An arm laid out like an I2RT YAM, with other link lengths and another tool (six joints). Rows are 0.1 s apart.
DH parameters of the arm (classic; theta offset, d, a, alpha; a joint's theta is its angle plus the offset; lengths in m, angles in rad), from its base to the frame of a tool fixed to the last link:
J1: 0 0.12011 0.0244 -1.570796
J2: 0 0 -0.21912 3.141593
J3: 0.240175 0 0.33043 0
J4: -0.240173 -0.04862 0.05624 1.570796
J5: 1.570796 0.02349 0 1.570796
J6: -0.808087 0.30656 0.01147 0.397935
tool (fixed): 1.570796 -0.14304 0 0
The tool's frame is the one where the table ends.
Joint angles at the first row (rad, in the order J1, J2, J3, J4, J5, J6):
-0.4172, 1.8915, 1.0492, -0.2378, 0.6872, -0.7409
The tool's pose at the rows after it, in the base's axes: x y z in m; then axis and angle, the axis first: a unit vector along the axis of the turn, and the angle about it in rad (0 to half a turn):
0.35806, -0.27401, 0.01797, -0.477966, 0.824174, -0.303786, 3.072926
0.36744, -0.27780, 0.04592, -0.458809, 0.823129, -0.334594, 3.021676
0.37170, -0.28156, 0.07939, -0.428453, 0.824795, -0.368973, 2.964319
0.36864, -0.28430, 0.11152, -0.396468, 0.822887, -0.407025, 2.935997
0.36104, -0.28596, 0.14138, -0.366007, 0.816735, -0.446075, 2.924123
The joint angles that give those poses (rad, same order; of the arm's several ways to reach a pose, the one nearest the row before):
-0.4172, 1.8594, 1.0707, -0.2347, 0.6887, -0.7394
-0.4157, 1.8134, 1.0967, -0.2377, 0.6903, -0.7119
-0.4172, 1.7552, 1.1244, -0.2546, 0.6979, -0.6628
-0.4172, 1.6984, 1.1367, -0.2577, 0.7361, -0.6244
-0.4172, 1.6401, 1.1336, -0.2439, 0.7882, -0.6029

